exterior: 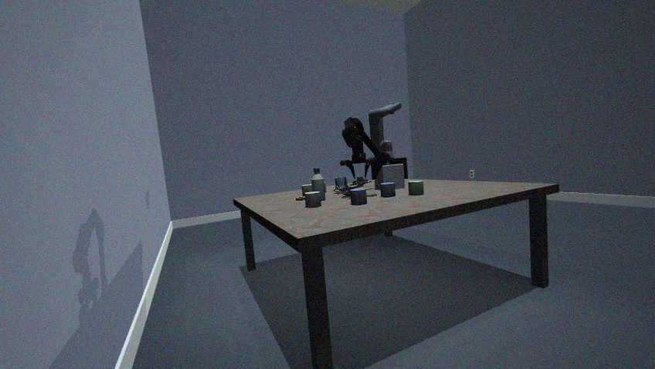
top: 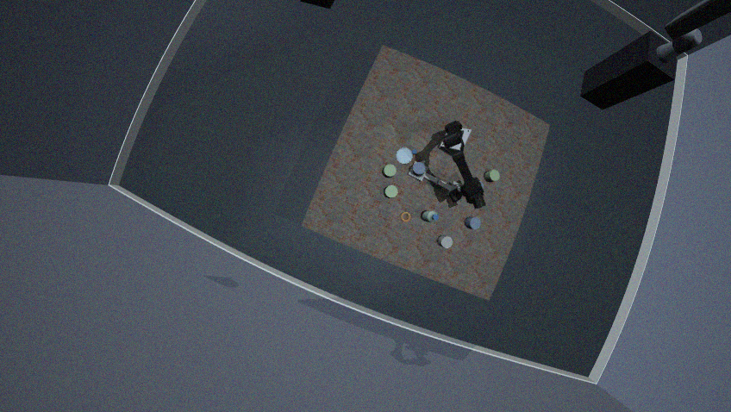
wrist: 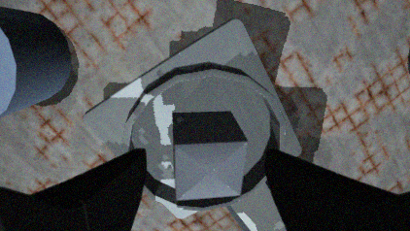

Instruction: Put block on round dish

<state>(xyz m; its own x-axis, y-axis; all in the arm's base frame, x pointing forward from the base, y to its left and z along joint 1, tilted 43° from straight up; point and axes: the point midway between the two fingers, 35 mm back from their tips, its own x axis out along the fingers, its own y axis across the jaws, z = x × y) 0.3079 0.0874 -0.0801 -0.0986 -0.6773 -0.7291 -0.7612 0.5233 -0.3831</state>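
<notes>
My gripper tip is 1 cm above the grey block. Round my gripper tip: grey balance bar (13 cm to the right, 6 cm below, 1 cm behind); bottle (20 cm ahead, 10 cm to the right, 2 cm above); balance (13 cm to the right, 7 cm below, 1 cm behind).
</notes>
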